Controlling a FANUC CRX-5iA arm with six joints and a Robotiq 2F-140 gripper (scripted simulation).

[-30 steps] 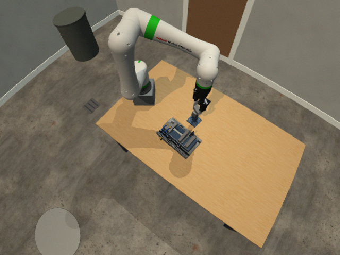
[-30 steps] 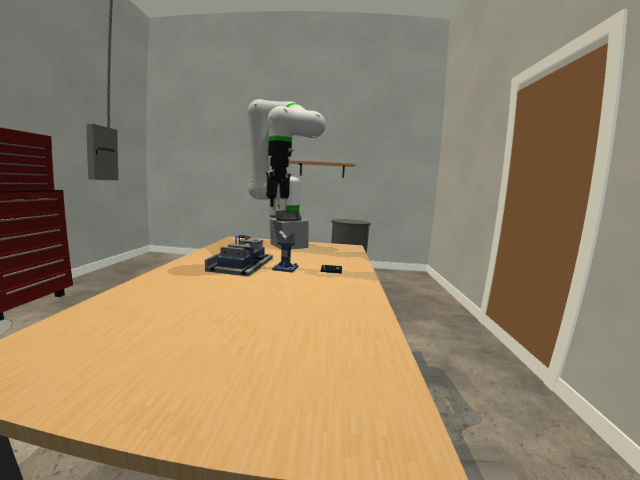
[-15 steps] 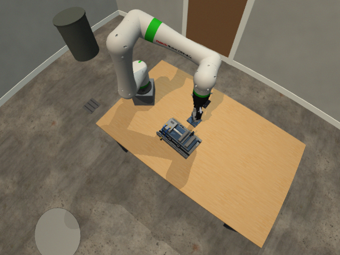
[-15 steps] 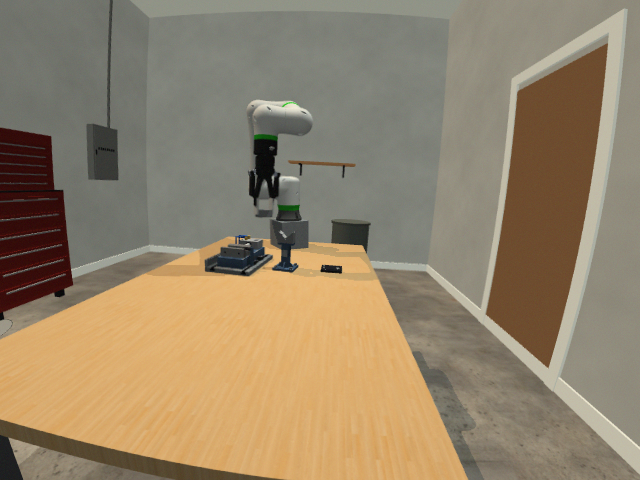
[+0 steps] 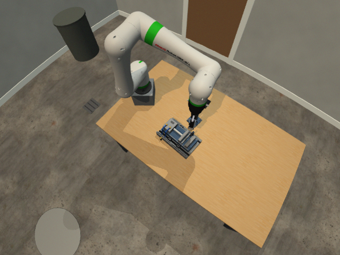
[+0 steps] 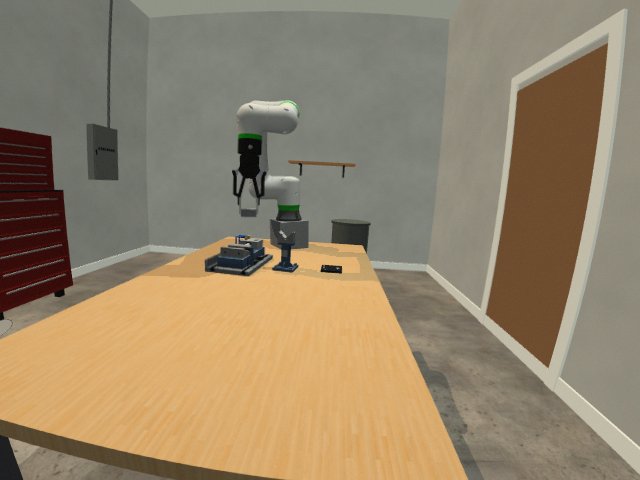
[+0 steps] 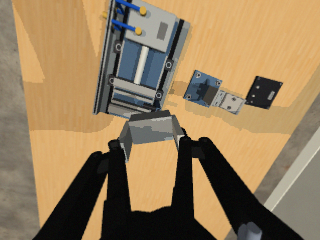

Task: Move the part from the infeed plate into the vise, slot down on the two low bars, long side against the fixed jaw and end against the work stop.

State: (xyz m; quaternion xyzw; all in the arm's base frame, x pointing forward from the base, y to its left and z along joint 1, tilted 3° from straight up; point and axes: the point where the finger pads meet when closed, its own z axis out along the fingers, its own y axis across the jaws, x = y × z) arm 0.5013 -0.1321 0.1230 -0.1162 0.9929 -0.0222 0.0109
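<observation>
My gripper is now 180 mm above the fixed jaw, 50 mm to the left of it and 30 mm short of it. The rest, counted from my hand: work stop (170 mm below, 10 mm ahead); then moving jaw (180 mm below, 40 mm to the right, 30 mm behind); then part (30 mm below).
</observation>
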